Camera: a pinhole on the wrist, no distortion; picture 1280 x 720 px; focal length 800.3 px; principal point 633.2 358.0 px. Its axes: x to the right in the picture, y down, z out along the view. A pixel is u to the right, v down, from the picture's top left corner.
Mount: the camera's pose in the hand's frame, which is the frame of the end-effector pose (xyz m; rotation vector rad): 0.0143 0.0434 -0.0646 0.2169 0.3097 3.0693
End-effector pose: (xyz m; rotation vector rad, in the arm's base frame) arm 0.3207 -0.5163 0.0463 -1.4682 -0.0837 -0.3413
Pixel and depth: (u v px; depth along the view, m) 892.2 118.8 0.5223
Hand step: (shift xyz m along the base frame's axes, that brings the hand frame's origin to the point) 0.0822 0.4580 -0.2677
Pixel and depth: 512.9 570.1 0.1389
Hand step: 0.0714 0.0662 -0.0096
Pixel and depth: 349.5 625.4 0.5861
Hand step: 0.3472 0.4516 0.1791
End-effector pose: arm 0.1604 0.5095 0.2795 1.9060 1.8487 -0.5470
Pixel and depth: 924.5 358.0 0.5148
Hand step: 0.1586 -0.3395 -0.3237
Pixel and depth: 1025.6 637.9 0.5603
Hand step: -0.0204 -0.4608 -0.3604
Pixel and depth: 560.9 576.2 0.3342
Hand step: 0.0244 -0.0787 -0.2767
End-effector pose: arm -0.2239 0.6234 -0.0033 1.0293 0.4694 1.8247
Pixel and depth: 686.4 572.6 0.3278
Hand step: 0.2033 -0.0099 0.1887
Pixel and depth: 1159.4 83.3 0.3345
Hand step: 0.1157 -0.2733 0.2465
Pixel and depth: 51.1 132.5 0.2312
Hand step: -0.0183 0.1081 0.2649
